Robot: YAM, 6 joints.
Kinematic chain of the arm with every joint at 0, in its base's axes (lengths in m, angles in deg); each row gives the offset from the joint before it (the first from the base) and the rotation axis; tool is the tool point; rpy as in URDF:
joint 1: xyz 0 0 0.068 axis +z
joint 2: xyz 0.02 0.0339 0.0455 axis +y
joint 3: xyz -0.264 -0.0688 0 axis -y
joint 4: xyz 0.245 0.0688 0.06 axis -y
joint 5: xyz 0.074 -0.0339 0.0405 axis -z
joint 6: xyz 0.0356 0 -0.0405 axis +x
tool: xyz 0 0 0 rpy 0 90 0
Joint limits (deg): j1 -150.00..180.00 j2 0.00..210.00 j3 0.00..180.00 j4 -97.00..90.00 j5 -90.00..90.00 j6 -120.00..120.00
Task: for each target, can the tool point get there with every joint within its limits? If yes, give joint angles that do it. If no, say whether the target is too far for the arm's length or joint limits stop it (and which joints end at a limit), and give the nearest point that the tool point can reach.
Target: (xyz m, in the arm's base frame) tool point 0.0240 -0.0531 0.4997
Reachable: yes | joints 87.27 24.36 56.08 63.11 48.12 -79.27
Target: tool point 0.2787 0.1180 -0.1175
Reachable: yes | joints 18.41 159.00 74.69 -34.74 -42.27 34.61
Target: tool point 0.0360 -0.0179 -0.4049
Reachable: no: joint limits stop it (at a limit: joint 2) | nearest point 0.0688 -0.0342 -0.3370 | short by 0.077 m
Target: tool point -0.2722 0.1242 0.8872
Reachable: no: too far | nearest point -0.2115 0.0965 0.7022 | short by 0.197 m
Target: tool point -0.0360 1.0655 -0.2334
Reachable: no: too far | nearest point -0.0207 0.6137 -0.0835 | short by 0.476 m
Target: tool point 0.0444 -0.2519 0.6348
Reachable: yes | joints 93.95 46.80 146.26 -12.89 49.26 -91.20
